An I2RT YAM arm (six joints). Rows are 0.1 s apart.
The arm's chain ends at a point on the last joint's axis. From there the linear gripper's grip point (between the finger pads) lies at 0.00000 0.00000 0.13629 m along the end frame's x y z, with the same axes.
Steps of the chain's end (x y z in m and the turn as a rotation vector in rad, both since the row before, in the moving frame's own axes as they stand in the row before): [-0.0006, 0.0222, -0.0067, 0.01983, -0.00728, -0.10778]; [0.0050, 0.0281, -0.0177, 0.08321, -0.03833, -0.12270]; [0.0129, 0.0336, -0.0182, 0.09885, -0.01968, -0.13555]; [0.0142, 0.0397, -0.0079, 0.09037, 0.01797, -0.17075]
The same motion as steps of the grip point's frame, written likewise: [-0.0017, 0.0196, -0.0067, 0.01983, -0.00728, -0.10778]; [-0.0009, 0.0171, -0.0183, 0.08321, -0.03833, -0.12270]; [0.0093, 0.0204, -0.0189, 0.09885, -0.01968, -0.13555]; [0.0156, 0.0273, -0.0085, 0.09037, 0.01797, -0.17075]
